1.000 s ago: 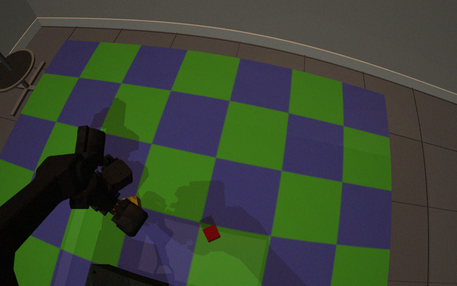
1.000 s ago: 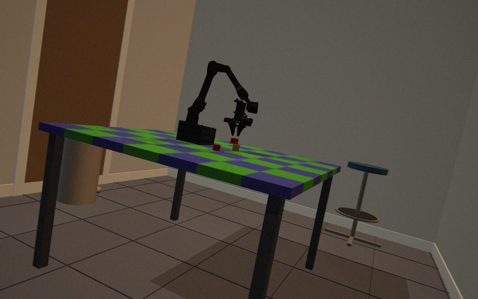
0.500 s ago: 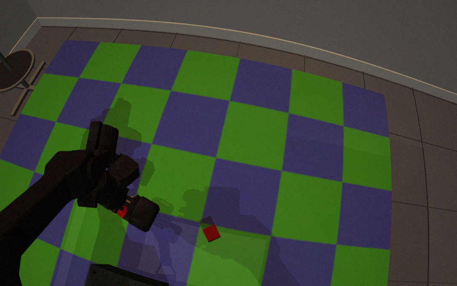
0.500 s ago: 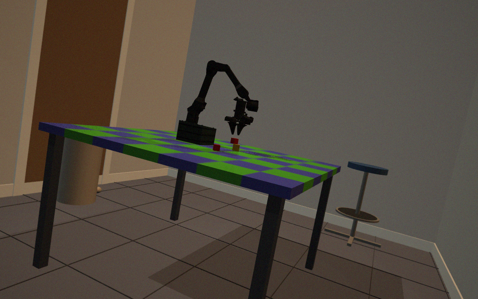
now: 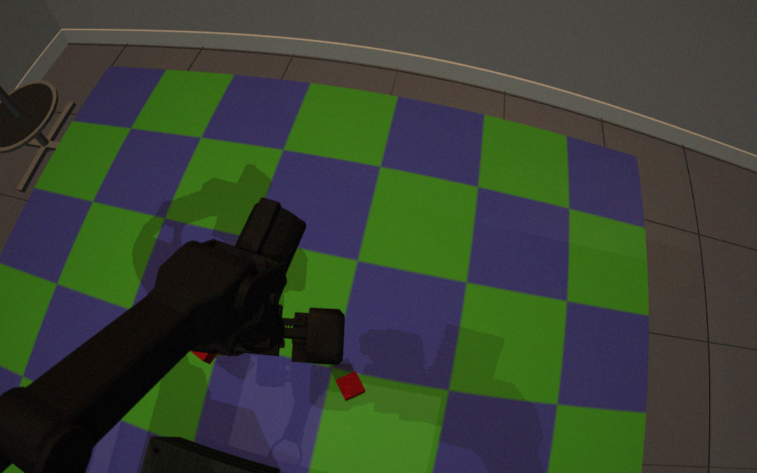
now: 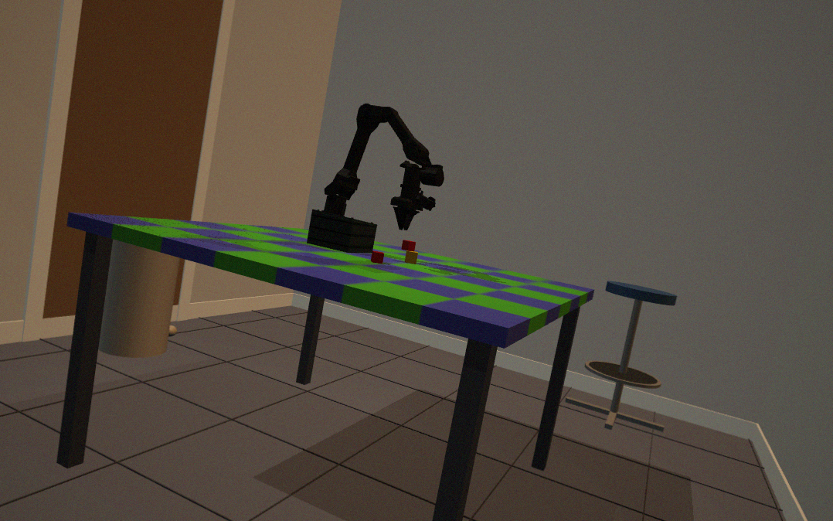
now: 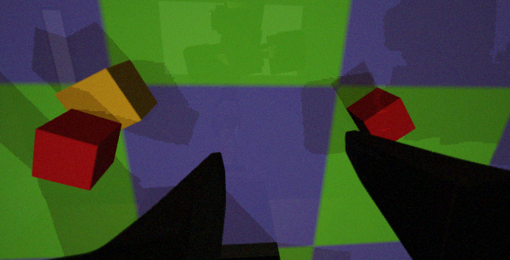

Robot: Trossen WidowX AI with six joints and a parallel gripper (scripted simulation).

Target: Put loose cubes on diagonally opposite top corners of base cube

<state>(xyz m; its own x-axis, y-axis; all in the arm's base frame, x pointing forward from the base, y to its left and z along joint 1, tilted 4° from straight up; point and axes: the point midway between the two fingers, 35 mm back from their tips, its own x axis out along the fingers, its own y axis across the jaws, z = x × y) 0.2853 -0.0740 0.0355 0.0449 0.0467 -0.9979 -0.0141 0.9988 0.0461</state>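
Right now the yellow base cube is 10 mm ahead of my gripper tip, 110 mm to the left of it and 90 mm below it.
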